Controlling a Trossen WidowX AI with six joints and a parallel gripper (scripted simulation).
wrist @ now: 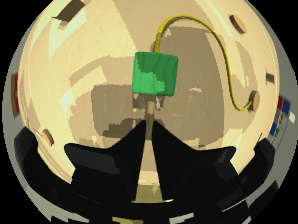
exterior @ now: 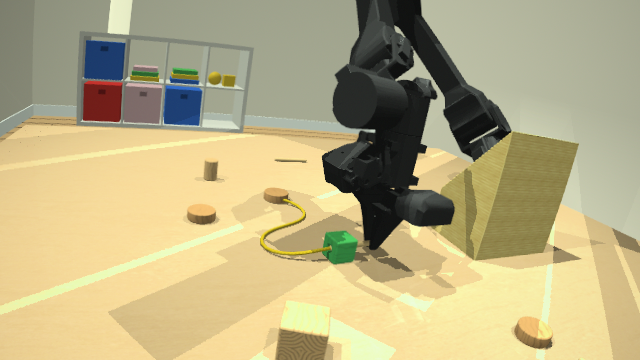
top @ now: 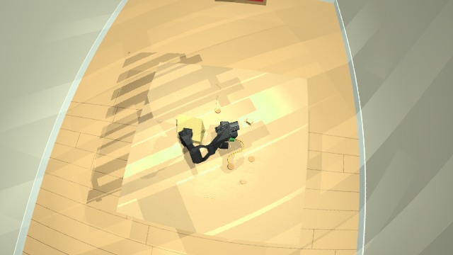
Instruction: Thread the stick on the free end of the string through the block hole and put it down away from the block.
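Right now my gripper tip is 5 cm short of the green cube, 1 cm to the right of it and 1 cm below it. Round my gripper tip: wooden block (16 cm to the left, 15 cm ahead, 1 cm above); then peg (28 cm to the right, 17 cm ahead, 1 cm above); then round wooden button (19 cm to the right, 7 cm ahead).
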